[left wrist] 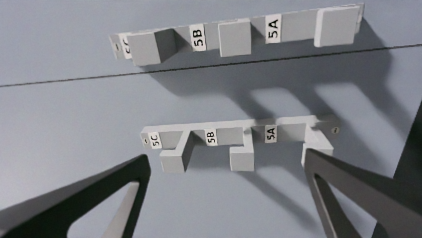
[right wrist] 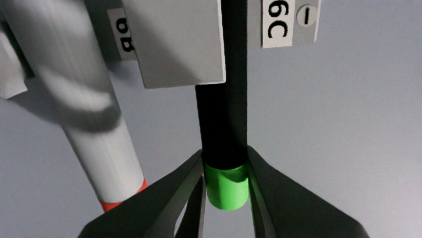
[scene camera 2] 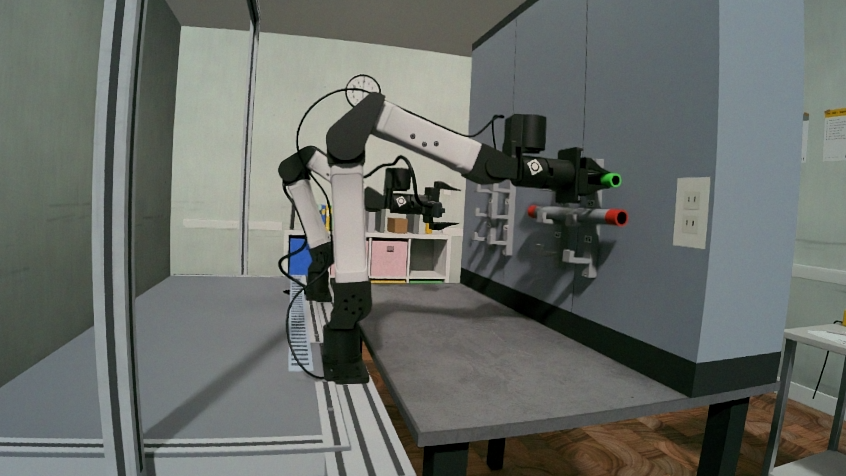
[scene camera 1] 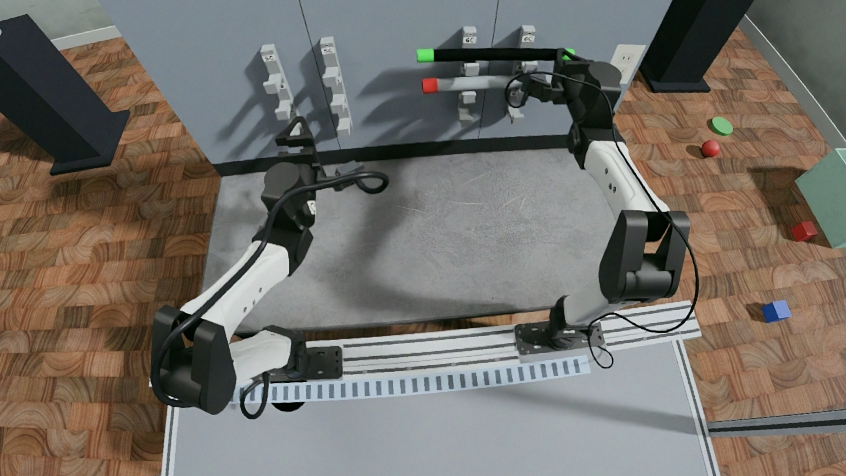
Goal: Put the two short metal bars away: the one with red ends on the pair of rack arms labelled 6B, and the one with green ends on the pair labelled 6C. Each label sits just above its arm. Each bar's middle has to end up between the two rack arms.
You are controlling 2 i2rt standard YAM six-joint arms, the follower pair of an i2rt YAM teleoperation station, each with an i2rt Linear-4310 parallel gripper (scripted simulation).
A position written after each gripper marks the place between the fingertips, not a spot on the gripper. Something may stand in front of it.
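Observation:
Scene camera 1 shows a green-ended bar (scene camera 1: pixel 466 54), while scene camera 2 shows a red-ended bar (scene camera 2: pixel 615 217) and the right gripper (scene camera 2: pixel 608 180). In the right wrist view the right gripper appears again (right wrist: pixel 225 155), and so does the red-ended bar (right wrist: pixel 63 52). The left wrist view shows the left gripper (left wrist: pixel 223 159). The red-ended bar is out of frame in the left wrist view, and the green-ended bar is out of frame in the left wrist view too.

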